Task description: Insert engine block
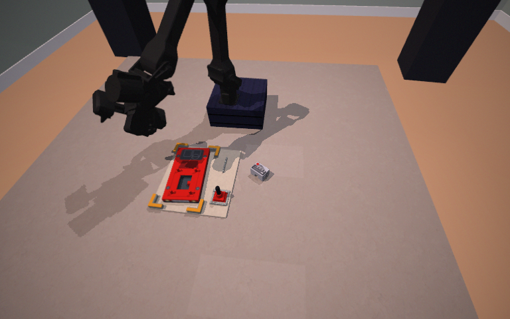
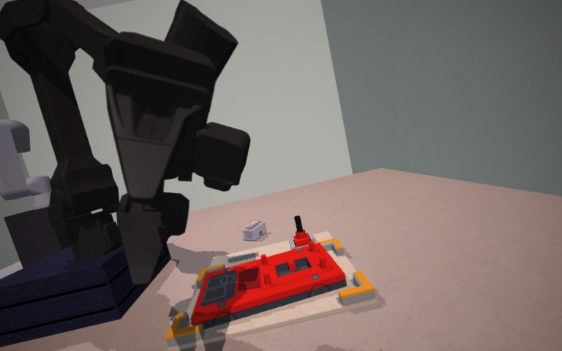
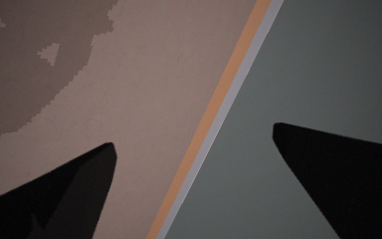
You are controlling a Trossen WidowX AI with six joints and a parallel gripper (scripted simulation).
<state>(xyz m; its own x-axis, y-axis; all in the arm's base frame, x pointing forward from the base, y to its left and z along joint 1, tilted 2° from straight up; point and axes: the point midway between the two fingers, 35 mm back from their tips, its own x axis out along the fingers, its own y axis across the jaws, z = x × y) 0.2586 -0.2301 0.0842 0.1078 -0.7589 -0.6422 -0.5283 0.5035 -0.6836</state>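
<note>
Now: gripper tip 410 mm to the right of the grey engine block, 150 mm above it and 10 mm past it. Round my gripper tip: black peg (310 mm to the left, 130 mm below, 90 mm ahead).
</note>
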